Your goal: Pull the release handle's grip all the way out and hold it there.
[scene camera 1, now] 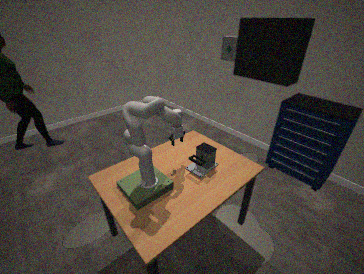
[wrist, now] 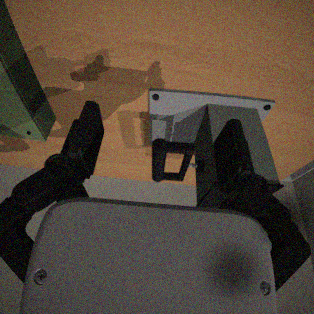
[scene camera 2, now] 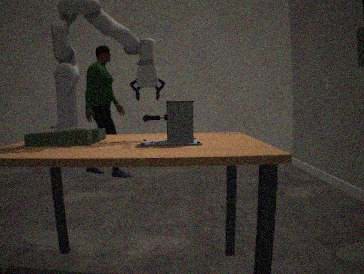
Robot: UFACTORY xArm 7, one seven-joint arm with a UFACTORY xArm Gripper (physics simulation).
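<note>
The release handle is a black frame-shaped grip (scene camera 1: 195, 159) (scene camera 2: 147, 118) (wrist: 158, 161) on a short rod from the side of an upright grey box (scene camera 1: 206, 156) (scene camera 2: 180, 122) (wrist: 256, 137). The box stands on a light grey base plate (scene camera 1: 201, 173) (scene camera 2: 150, 143) (wrist: 180, 101). A short length of rod shows between grip and box. My gripper (scene camera 1: 177, 143) (scene camera 2: 148, 98) (wrist: 162, 123) is open and empty, pointing down. In scene camera 2 its fingertips hang above the grip, near the height of the box top. In the wrist view the right finger covers part of the box.
The wooden table (scene camera 1: 200, 200) (scene camera 2: 225, 150) (wrist: 210, 40) carries the device and the arm's green base block (scene camera 1: 131, 186) (scene camera 2: 65, 138) (wrist: 15, 100). A person (scene camera 1: 12, 87) (scene camera 2: 101, 90) stands beyond the table. A blue drawer cabinet (scene camera 1: 305, 142) stands at the right.
</note>
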